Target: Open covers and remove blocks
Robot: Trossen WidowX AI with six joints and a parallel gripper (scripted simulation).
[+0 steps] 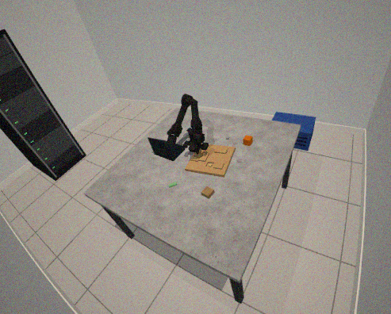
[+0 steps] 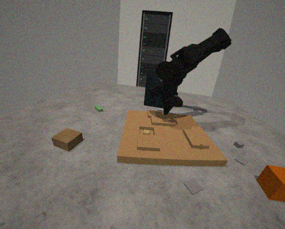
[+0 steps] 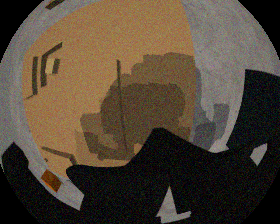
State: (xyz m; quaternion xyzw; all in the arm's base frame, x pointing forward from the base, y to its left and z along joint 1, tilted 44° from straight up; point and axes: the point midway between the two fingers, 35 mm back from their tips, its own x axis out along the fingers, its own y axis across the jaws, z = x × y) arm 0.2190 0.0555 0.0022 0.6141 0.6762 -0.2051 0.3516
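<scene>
Right now my gripper tip is 110 mm short of the tan puzzle board, 30 mm to the right of it and 10 mm above it. The rest, counted from my gripper tip: small green piece: 320 mm to the right, 20 mm below; orange cube: 290 mm to the left, 280 mm ahead; brown block: 270 mm to the right, 260 mm ahead, 20 mm below.
</scene>
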